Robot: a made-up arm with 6 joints.
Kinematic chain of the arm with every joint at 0, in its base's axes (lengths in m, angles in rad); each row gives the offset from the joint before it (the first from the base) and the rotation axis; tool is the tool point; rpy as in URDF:
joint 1: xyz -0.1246 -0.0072 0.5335 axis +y
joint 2: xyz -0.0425 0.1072 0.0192 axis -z
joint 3: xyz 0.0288 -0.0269 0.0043 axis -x
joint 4: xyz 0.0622 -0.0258 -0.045 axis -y
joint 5: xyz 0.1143 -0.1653 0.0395 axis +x
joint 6: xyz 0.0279 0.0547 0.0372 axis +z
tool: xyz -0.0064 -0.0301 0.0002 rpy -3.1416 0 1.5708
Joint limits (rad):
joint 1: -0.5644..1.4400
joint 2: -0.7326..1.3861
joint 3: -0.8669..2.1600
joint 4: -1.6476..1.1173
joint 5: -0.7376..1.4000
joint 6: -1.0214..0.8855
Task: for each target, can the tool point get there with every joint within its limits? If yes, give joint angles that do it. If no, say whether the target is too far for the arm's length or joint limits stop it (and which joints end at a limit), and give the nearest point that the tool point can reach.
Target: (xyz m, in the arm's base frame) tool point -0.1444 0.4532 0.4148
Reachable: no: joint limits stop it (at a limit: joint 1, joint 3, joint 6) | nearest point -0.0145 0.3248 0.4897 | short by 0.197 m
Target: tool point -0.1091 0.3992 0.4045
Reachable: no: joint limits stop it (at a limit: joint 1, joint 3, joint 6) | nearest point -0.0132 0.3119 0.4679 | short by 0.144 m
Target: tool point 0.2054 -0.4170 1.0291
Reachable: no: too far | nearest point 0.0372 -0.1648 0.7984 | short by 0.381 m
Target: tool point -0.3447 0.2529 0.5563
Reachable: no: joint limits stop it (at a limit: joint 1, joint 2, joint 3, joint 4, joint 6) | nearest point -0.2969 0.2626 0.5901 | short by 0.059 m
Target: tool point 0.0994 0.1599 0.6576
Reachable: yes | joints 0.2345 -0.2279 1.8393 -0.1707 -0.4753 0.1253
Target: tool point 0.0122 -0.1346 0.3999
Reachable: yes | joints 0.4610 -0.1158 0.4648 -1.3901 0.1082 0.4405
